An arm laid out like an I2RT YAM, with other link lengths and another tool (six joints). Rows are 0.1 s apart.
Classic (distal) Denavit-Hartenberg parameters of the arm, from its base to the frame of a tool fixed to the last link. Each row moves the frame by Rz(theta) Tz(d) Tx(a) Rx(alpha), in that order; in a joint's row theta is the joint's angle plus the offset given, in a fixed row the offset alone. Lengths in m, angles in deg.
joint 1: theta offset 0; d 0.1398; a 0.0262; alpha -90
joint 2: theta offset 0; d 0; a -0.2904; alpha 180
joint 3: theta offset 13.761; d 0; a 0.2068; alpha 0
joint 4: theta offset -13.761; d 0.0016; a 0.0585; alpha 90
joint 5: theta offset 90; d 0.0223; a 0; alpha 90
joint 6: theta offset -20.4; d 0.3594; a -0.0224; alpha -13
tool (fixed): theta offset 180; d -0.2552; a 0; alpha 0
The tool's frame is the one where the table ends.
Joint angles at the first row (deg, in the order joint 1, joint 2, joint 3, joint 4, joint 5, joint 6):
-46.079, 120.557, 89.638, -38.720, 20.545, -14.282
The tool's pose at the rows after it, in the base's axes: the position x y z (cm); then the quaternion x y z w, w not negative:
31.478 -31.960 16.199 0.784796 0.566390 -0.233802 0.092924
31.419 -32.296 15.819 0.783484 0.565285 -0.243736 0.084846
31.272 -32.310 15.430 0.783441 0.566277 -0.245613 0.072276
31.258 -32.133 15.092 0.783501 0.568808 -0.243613 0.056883
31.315 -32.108 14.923 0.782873 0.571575 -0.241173 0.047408
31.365 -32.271 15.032 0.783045 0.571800 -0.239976 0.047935
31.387 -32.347 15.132 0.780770 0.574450 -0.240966 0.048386
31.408 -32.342 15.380 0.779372 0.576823 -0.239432 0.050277
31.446 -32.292 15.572 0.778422 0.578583 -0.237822 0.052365
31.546 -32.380 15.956 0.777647 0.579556 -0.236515 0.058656
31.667 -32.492 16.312 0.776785 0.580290 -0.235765 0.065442
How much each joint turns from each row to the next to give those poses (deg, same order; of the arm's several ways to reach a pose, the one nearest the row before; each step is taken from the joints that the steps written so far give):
-0.110, 1.089, 1.591, -1.247, 0.728, -0.129
-0.074, 1.109, 1.272, -1.155, 1.044, -0.090
-0.122, 0.788, 0.778, -1.484, 0.052, 0.158
0.065, 0.862, 1.114, -2.133, -0.395, 0.415
-0.042, 0.732, 1.155, -1.518, -0.440, 0.031
-0.156, 0.196, 0.651, -0.325, -0.174, -0.158
-0.081, 0.087, 0.477, -0.258, 0.008, -0.529
-0.074, -0.218, 0.265, -0.181, -0.251, -0.416
0.002, -0.242, 0.047, -0.002, -0.221, -0.253
-0.051, -0.320, 0.315, 0.171, -0.154, -0.364
-0.033, -0.262, 0.322, 0.272, -0.082, -0.357

